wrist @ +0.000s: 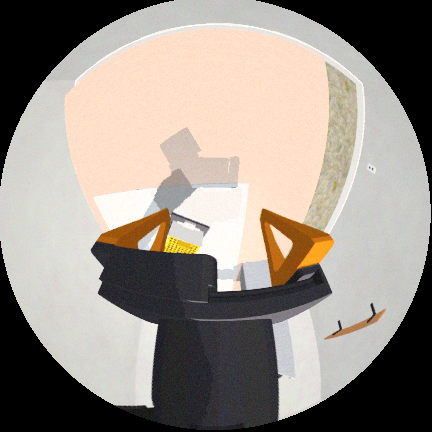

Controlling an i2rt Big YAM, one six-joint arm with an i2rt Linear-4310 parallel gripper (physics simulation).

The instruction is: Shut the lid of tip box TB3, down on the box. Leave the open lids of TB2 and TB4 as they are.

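Places are measured from the arm's base along level axes (x left, y back, z up), in metres.
Where they show: gripper, fingertip midpoint: [214, 213].
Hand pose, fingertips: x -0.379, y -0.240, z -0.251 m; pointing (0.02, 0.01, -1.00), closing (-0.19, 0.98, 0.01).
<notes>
Each offset is from my fingertips to the top centre of the thing. "spot": to the spot under its first point. Level surfaces: height alone.
A tip box with yellow tips @(dx +0.215, dy -0.054, dz -0.078 m) [182, 245] shows in the wrist view just right of the left finger. Its lower part is hidden behind the gripper body. A pale grey panel with a dark edge @(spot: dx +0.159, dy -0.031, dz -0.126 m) [189, 231], perhaps its lid, shows beyond the yellow tips. No label is readable, so I cannot tell whether this is TB2, TB3 or TB4. The other tip boxes cannot be made out. My gripper [214, 213] is open, with its orange fingers wide apart and nothing between them. The box shows toward the left finger; whether they touch cannot be told.
A white table top @(dz -0.152 m) [230, 235] lies below the gripper. A light grey block [256, 275] shows beside the right finger, partly hidden. Shadows fall across the table's far edge and the pink floor @(dz -0.155 m) [200, 90]. A wooden wall shelf [356, 327] is at the lower right.
</notes>
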